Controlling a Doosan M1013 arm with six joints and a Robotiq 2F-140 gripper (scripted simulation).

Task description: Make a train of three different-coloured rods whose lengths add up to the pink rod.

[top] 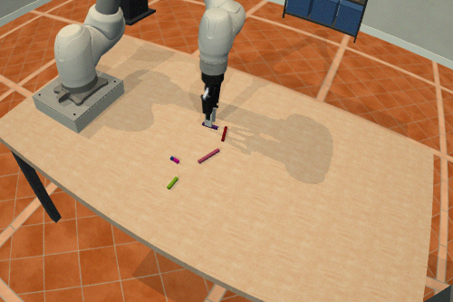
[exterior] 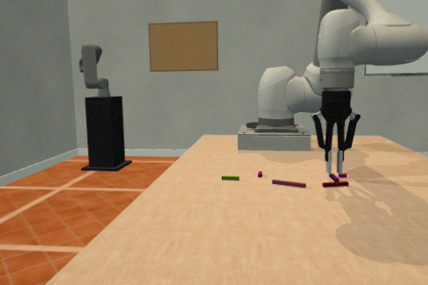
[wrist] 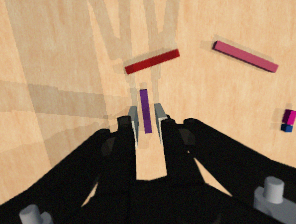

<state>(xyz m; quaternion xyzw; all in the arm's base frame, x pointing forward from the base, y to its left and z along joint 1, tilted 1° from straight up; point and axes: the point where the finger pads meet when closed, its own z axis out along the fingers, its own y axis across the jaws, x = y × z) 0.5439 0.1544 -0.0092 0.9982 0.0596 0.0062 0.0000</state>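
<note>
My gripper is now 50 mm above the purple rod. From my hand the other things lie so: pink rod 130 mm to the right, 70 mm ahead, 50 mm below; red rod 70 mm ahead, 50 mm below, 10 mm to the right; blue rod 210 mm to the right, 50 mm below, 20 mm behind.
</note>
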